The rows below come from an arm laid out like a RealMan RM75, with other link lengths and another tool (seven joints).
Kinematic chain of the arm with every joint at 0, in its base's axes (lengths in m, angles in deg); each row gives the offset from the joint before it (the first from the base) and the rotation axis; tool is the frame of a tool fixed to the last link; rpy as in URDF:
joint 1: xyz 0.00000 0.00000 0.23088 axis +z
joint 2: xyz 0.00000 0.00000 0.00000 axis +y
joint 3: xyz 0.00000 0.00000 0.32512 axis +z
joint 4: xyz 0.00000 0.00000 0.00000 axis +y
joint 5: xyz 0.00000 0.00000 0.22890 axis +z
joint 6: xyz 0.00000 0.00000 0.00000 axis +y
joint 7: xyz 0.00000 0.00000 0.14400 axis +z
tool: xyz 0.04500 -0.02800 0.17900 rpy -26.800 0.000 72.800
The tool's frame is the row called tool.
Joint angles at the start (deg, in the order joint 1, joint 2, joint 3, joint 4, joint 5, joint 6, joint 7): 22.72 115.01 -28.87 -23.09 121.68 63.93 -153.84
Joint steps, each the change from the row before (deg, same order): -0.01 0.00 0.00 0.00 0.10 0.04 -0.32; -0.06 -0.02 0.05 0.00 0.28 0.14 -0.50; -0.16 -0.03 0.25 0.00 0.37 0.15 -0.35; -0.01 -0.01 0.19 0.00 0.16 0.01 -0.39; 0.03 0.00 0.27 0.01 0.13 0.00 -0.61; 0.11 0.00 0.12 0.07 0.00 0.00 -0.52; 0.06 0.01 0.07 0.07 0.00 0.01 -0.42; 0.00 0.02 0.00 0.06 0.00 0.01 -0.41; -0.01 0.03 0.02 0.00 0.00 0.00 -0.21; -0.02 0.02 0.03 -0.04 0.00 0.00 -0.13
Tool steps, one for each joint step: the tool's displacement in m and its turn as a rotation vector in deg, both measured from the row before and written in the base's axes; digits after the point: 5 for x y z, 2 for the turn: -0.00006 -0.00012 0.00078 0.13 -0.26 0.00; 0.00019 -0.00064 0.00235 0.36 -0.35 0.01; 0.00187 -0.00180 0.00383 0.59 -0.09 -0.17; 0.00081 -0.00046 0.00224 0.35 -0.24 -0.12; 0.00074 -0.00030 0.00254 0.40 -0.43 -0.15; -0.00044 0.00058 0.00065 0.13 -0.42 -0.01; -0.00019 0.00024 0.00018 0.07 -0.33 -0.02; 0.00010 -0.00013 -0.00025 0.01 -0.34 -0.05; 0.00010 -0.00016 -0.00004 0.03 -0.17 -0.04; 0.00012 -0.00019 0.00032 0.05 -0.13 -0.03
